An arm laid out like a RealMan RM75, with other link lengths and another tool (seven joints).
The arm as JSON. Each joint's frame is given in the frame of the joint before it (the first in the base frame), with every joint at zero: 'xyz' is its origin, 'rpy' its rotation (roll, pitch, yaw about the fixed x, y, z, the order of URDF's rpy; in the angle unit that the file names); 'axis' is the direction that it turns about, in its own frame. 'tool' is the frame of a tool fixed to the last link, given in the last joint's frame.
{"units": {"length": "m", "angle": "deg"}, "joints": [
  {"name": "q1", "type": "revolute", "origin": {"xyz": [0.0, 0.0, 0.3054], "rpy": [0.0, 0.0, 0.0]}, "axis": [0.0, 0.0, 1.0]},
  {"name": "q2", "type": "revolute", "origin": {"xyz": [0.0, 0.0, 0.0], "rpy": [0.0, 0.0, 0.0]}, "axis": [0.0, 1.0, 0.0]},
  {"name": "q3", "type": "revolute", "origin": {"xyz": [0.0, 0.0, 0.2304], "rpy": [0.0, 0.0, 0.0]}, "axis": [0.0, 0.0, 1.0]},
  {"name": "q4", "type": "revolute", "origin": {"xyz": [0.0, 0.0, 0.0], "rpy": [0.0, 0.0, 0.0]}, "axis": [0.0, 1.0, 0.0]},
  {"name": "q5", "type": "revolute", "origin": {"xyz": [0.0, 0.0, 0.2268], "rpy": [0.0, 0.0, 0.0]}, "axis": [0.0, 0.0, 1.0]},
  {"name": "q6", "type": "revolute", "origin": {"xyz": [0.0, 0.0, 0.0], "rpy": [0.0, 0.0, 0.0]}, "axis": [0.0, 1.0, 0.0]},
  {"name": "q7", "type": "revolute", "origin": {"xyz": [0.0, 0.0, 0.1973], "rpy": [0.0, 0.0, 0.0]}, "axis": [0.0, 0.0, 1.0]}
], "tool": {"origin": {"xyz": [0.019, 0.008, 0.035], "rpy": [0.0, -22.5, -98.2]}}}
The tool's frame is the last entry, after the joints.
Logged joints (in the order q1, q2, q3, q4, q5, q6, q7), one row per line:
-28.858, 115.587, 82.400, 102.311, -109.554, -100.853, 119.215
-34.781, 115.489, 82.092, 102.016, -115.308, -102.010, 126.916
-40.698, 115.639, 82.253, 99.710, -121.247, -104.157, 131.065
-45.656, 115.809, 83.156, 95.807, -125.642, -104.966, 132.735
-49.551, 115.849, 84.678, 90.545, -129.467, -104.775, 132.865
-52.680, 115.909, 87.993, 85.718, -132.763, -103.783, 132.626
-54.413, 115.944, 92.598, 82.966, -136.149, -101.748, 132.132
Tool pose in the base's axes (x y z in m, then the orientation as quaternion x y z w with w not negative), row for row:
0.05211, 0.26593, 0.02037, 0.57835, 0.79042, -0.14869, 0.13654
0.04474, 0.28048, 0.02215, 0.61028, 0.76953, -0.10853, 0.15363
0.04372, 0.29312, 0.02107, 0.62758, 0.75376, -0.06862, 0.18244
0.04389, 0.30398, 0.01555, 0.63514, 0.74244, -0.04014, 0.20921
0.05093, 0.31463, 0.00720, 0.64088, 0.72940, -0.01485, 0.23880
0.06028, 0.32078, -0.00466, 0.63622, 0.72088, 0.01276, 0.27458
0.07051, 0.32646, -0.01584, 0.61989, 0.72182, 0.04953, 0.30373
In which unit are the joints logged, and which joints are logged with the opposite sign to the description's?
The joints are logged in degrees. Opposite sign: q1, q3, q4.
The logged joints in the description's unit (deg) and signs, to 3 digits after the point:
28.858, 115.587, -82.400, -102.311, -109.554, -100.853, 119.215
34.781, 115.489, -82.092, -102.016, -115.308, -102.010, 126.916
40.698, 115.639, -82.253, -99.710, -121.247, -104.157, 131.065
45.656, 115.809, -83.156, -95.807, -125.642, -104.966, 132.735
49.551, 115.849, -84.678, -90.545, -129.467, -104.775, 132.865
52.680, 115.909, -87.993, -85.718, -132.763, -103.783, 132.626
54.413, 115.944, -92.598, -82.966, -136.149, -101.748, 132.132

